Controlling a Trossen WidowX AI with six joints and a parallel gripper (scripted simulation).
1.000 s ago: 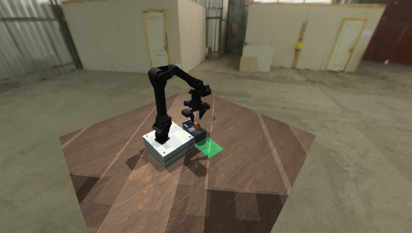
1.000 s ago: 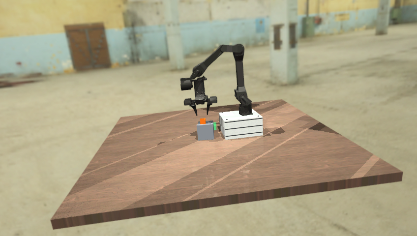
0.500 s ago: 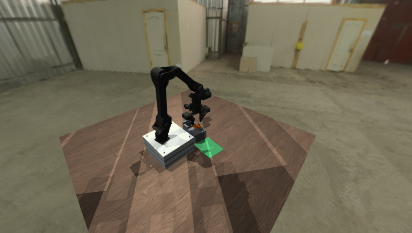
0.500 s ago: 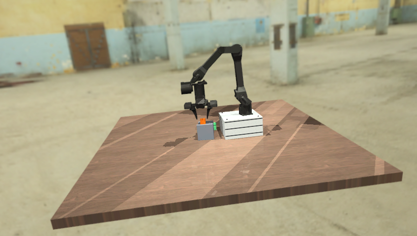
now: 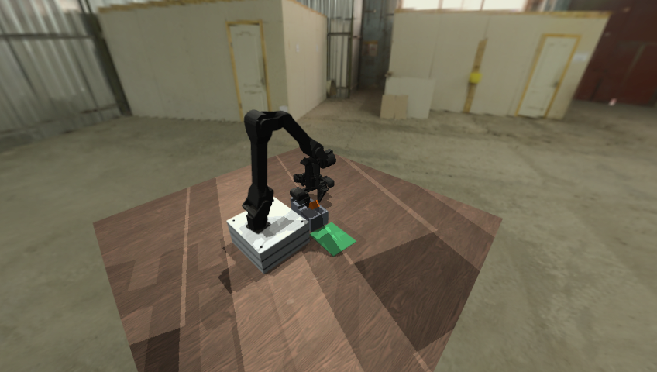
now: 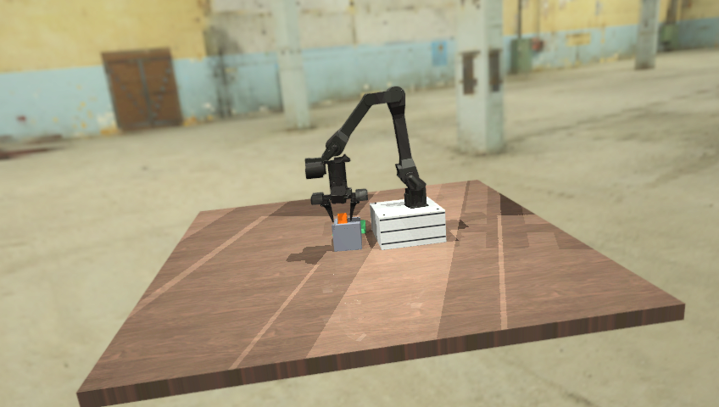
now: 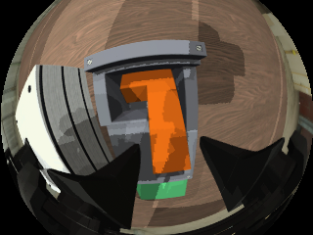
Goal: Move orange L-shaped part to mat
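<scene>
My gripper tip is now 4 cm to the right of the orange L-shaped part, 3 cm above it and 1 cm past it. From my gripper tip the other things lie so: green mat (14 cm to the right, 9 cm below, 6 cm behind).
</scene>
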